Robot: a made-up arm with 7 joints. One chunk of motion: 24 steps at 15 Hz.
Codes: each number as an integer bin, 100 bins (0 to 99) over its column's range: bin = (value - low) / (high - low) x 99, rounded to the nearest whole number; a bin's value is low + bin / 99 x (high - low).
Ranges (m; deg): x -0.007..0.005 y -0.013..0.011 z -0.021..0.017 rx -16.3..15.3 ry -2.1..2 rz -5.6..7
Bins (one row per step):
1: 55 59 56 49 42 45
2: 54 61 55 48 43 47
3: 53 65 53 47 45 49
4: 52 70 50 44 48 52
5: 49 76 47 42 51 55
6: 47 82 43 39 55 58
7: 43 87 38 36 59 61
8: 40 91 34 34 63 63
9: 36 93 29 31 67 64
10: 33 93 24 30 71 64
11: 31 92 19 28 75 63
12: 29 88 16 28 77 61
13: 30 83 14 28 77 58
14: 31 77 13 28 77 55
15: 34 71 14 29 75 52
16: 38 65 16 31 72 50
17: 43 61 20 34 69 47
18: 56 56 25 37 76 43
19: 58 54 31 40 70 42
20: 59 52 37 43 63 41
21: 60 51 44 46 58 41
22: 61 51 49 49 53 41
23: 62 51 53 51 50 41
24: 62 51 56 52 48 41
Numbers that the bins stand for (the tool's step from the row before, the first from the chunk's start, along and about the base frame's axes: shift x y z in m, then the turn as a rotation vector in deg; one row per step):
1: -0.00033 0.00130 0.00049 -0.660 -0.361 0.127
2: -0.00045 0.00179 0.00011 -0.979 -0.319 0.382
3: -0.00058 0.00276 -0.00066 -1.298 -0.236 0.636
4: -0.00070 0.00397 -0.00181 -2.256 -0.112 1.018
5: -0.00106 0.00542 -0.00296 -2.894 0.012 1.400
6: -0.00130 0.00688 -0.00449 -3.852 0.178 1.782
7: -0.00179 0.00809 -0.00641 -4.809 0.343 2.164
8: -0.00215 0.00906 -0.00795 -5.447 0.509 2.418
9: -0.00264 0.00955 -0.00987 -6.405 0.675 2.545
10: -0.00300 0.00955 -0.01179 -6.724 0.840 2.545
11: -0.00324 0.00930 -0.01371 -7.363 1.006 2.418
12: -0.00348 0.00833 -0.01486 -7.363 1.089 2.164
13: -0.00336 0.00712 -0.01563 -7.363 1.089 1.782
14: -0.00324 0.00567 -0.01601 -7.363 1.089 1.400
15: -0.00288 0.00421 -0.01563 -7.043 1.006 1.018
16: -0.00239 0.00276 -0.01486 -6.405 0.882 0.764
17: -0.00179 0.00179 -0.01332 -5.447 0.758 0.382
18: -0.00021 0.00058 -0.01140 -4.490 1.047 -0.127
19: 0.00003 0.00009 -0.00910 -3.532 0.799 -0.255
20: 0.00015 -0.00039 -0.00680 -2.575 0.509 -0.382
21: 0.00027 -0.00064 -0.00411 -1.617 0.302 -0.382
22: 0.00039 -0.00064 -0.00219 -0.660 0.095 -0.382
23: 0.00052 -0.00064 -0.00066 -0.021 -0.029 -0.382
24: 0.00052 -0.00064 0.00049 0.298 -0.112 -0.382

